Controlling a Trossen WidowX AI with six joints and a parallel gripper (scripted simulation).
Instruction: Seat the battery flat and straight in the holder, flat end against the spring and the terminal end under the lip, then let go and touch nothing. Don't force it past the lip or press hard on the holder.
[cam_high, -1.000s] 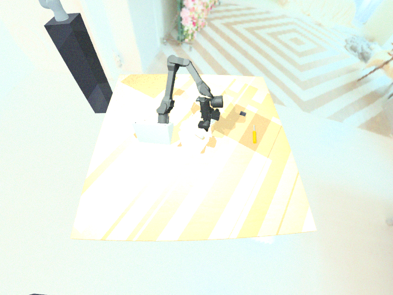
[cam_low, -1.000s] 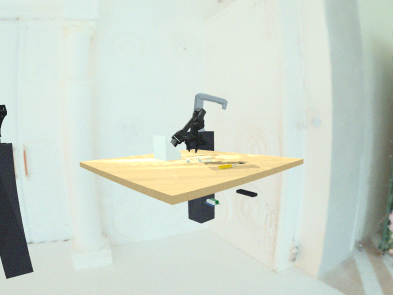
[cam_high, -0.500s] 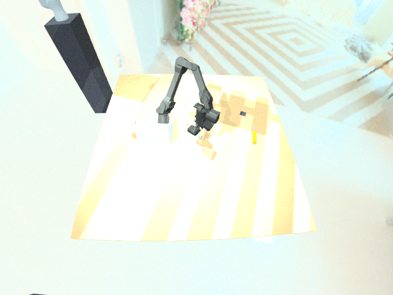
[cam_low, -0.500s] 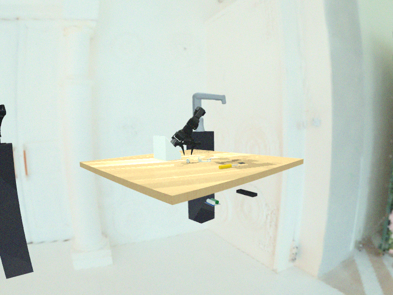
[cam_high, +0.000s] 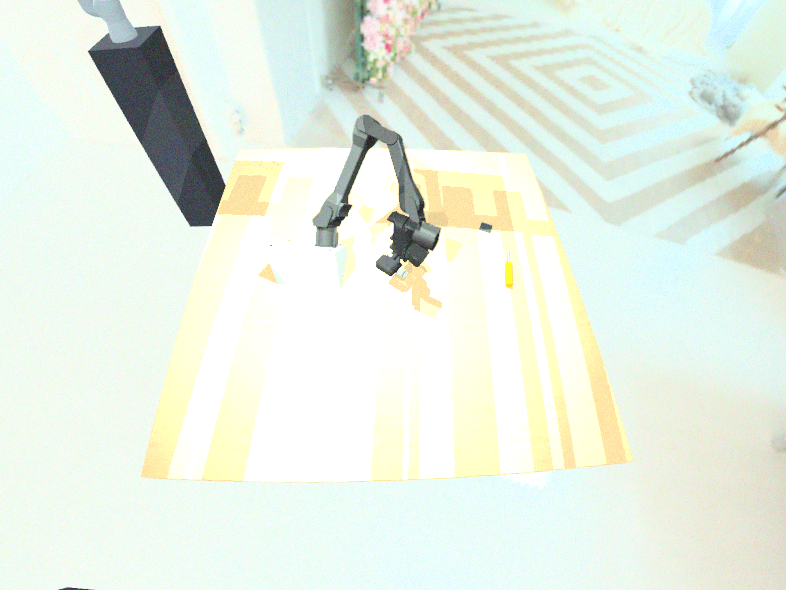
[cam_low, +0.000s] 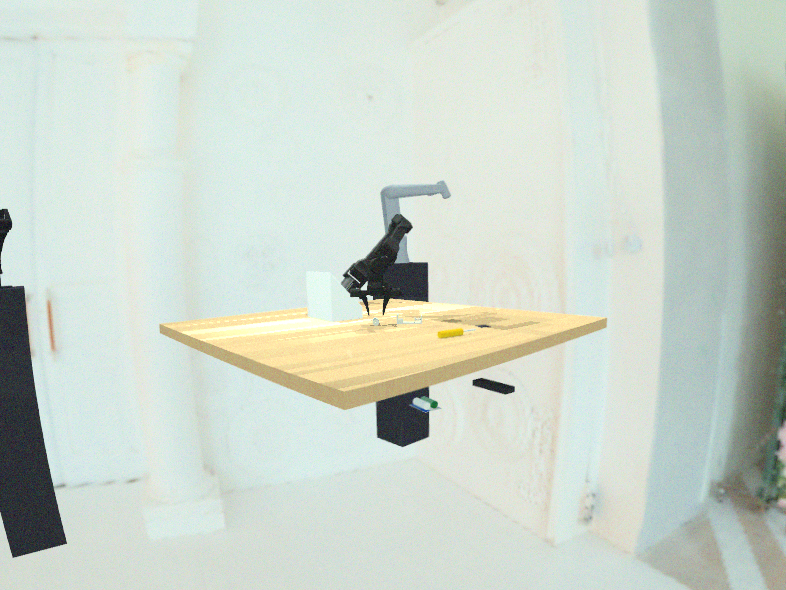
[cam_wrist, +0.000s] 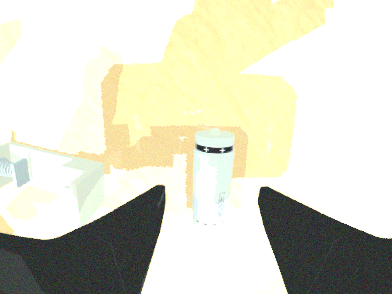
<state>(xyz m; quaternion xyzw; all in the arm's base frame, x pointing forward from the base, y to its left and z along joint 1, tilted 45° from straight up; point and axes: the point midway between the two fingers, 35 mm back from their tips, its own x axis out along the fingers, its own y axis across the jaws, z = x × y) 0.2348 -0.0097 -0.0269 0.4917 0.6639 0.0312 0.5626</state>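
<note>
My gripper tip is 20 mm above the pale battery. The rest, counted from my gripper tip: small dark square (330 mm ahead, 210 mm to the left, 30 mm below); yellow screwdriver (380 mm ahead, 20 mm to the left, 20 mm below).
</note>
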